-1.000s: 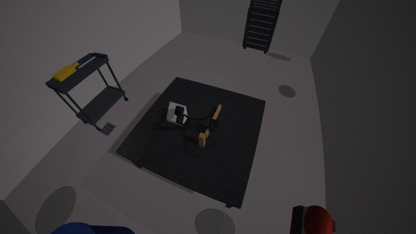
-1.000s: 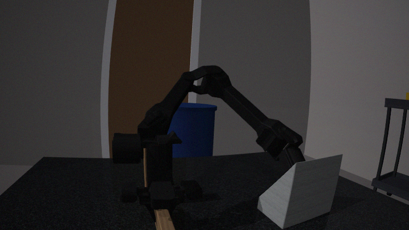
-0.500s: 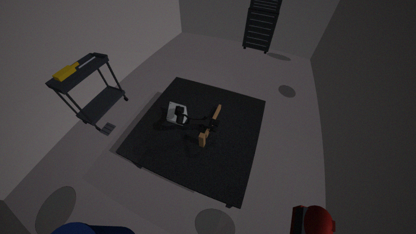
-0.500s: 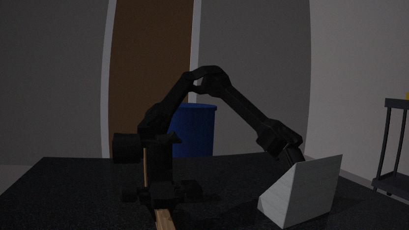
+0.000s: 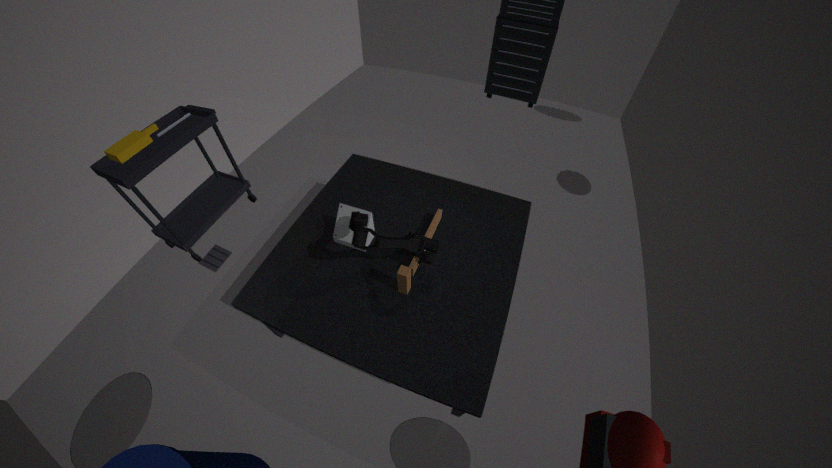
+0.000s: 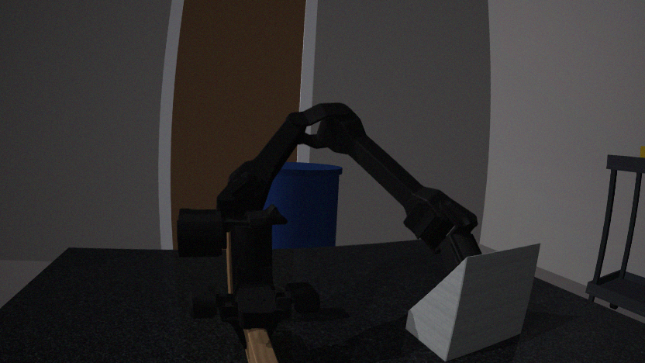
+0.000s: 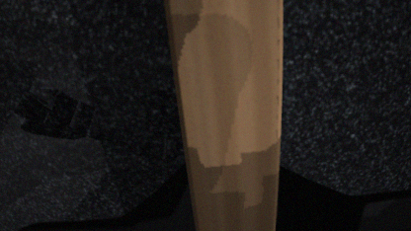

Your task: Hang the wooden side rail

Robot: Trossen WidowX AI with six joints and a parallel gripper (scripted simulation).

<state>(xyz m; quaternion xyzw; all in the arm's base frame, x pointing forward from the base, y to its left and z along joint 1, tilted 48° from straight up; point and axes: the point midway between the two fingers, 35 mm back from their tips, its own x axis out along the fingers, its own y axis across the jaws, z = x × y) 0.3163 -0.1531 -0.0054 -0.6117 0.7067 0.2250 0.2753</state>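
Right now the wooden headboard post is 20 mm behind my gripper tip, 150 mm to the right of it and 70 mm above it.
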